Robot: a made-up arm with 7 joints.
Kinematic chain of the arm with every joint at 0, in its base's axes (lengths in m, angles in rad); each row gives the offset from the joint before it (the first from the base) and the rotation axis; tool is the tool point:
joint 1: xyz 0 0 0.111 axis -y
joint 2: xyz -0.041 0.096 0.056 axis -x
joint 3: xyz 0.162 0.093 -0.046 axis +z
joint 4: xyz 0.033 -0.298 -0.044 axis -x
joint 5: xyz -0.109 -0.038 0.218 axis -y
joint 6: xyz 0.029 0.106 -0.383 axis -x
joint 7: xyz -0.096 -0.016 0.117 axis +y
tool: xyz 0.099 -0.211 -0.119
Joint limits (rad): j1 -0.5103..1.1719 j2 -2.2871..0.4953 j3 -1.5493..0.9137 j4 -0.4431..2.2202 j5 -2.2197..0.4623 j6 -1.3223..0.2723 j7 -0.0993..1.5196
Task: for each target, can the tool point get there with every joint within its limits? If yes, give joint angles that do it. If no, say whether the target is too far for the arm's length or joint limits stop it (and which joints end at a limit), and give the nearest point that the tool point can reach.
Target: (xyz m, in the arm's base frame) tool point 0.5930 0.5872 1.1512
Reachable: no: joint limits stop it (at a limit: joint 3, joint 4, joint 6) | nearest point 0.4190 0.4356 0.8460 | short by 0.383 m
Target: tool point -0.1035 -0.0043 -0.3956
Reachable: yes | joints 0.5665 -1.4291 0.3518 0.2539 -1.4127 -0.8724 0.1509
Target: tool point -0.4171 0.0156 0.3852
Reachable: yes | joints 0.0405 -1.7137 -1.1094 1.2723 -0.6571 0.0875 0.6592
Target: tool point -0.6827 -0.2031 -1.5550
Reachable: no: too far | nearest point -0.2434 -0.0430 -0.6704 | short by 1.001 m
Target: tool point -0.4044 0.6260 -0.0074
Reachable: yes | joints -0.0979 0.1481 -1.1912 0.1989 -1.0866 -1.1450 0.3981
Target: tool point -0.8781 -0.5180 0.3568
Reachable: no: joint limits stop it (at a limit: joint 3, joint 4, joint 6, joint 7) | nearest point -0.7642 -0.4317 0.3249 | short by 0.146 m
